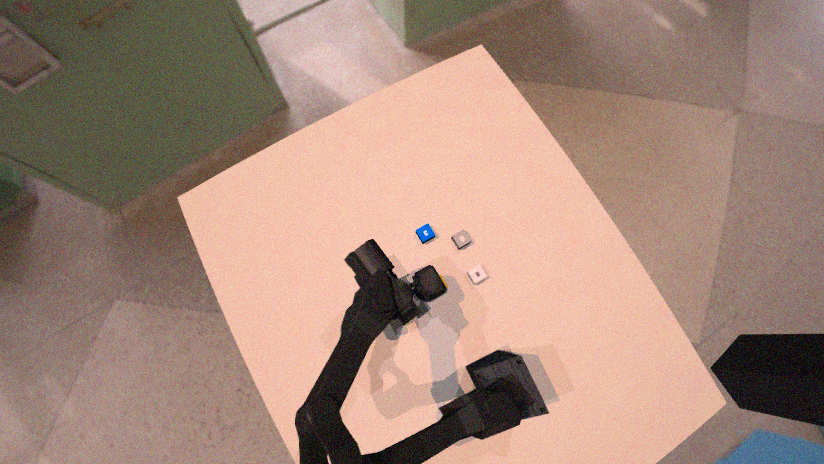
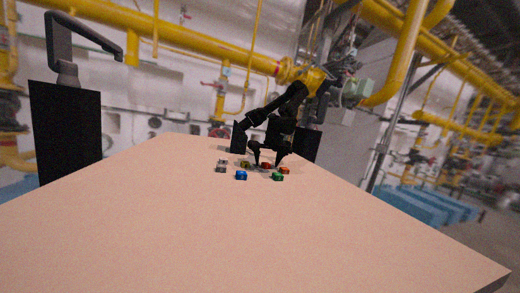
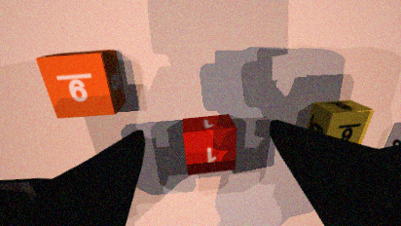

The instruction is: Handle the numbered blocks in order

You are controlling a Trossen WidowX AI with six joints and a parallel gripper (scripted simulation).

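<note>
Now: the red block 1 cm behind my gripper tip. Round my gripper tip: orange block 4 cm ahead, 6 cm to the left; yellow block 2 cm behind, 9 cm to the right; green block 10 cm ahead.
</note>
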